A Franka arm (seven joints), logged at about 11 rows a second.
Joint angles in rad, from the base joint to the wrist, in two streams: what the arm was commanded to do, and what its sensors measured. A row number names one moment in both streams.
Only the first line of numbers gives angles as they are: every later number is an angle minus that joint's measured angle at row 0.
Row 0, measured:
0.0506 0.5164 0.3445 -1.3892 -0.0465 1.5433 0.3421
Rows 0 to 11, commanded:
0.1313 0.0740 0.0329 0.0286 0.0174 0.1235 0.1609
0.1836 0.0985 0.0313 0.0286 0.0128 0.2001 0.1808
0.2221 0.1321 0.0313 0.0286 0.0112 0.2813 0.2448
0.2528 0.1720 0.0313 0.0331 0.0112 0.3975 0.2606
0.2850 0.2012 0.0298 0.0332 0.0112 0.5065 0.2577
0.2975 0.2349 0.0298 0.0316 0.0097 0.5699 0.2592
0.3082 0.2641 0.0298 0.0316 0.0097 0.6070 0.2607
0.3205 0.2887 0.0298 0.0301 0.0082 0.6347 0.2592
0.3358 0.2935 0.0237 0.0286 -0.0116 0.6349 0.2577
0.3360 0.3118 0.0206 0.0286 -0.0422 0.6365 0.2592
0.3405 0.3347 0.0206 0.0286 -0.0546 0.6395 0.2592
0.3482 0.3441 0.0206 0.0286 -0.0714 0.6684 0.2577
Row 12, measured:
0.3269 0.3053 0.0277 0.0012 -0.0292 0.6357 0.2514
